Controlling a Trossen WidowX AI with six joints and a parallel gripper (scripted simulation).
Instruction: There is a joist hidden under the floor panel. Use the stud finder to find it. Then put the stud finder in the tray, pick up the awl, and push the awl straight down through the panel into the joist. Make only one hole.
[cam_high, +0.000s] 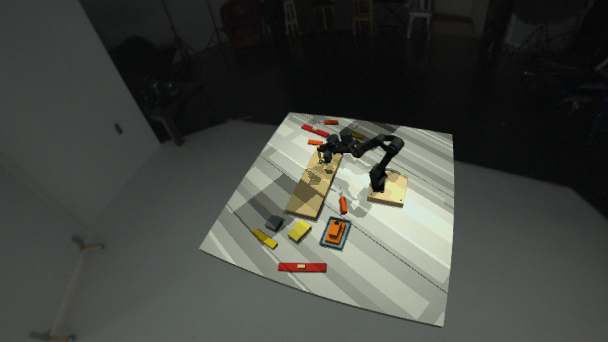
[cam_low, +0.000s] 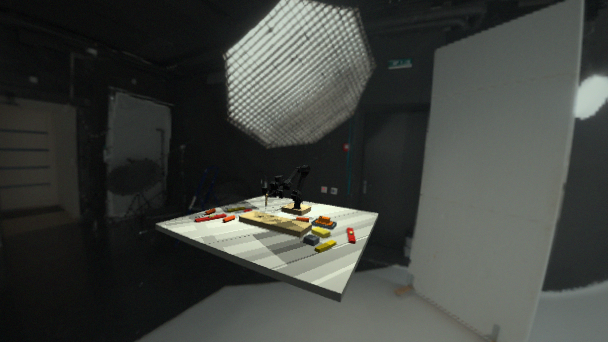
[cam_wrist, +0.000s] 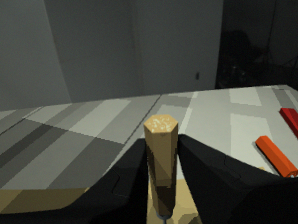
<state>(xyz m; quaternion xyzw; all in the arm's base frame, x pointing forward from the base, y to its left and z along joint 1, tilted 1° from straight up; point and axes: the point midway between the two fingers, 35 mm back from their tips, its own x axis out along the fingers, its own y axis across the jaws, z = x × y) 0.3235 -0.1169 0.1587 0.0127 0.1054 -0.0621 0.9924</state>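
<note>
The awl is 6 cm below my gripper tip. Round my gripper tip: blue-grey tray 16 cm behind, 41 cm to the left, 19 cm below; stud finder 16 cm behind, 40 cm to the left, 15 cm below; yellow block 2 cm ahead, 43 cm to the left, 19 cm below.
</note>
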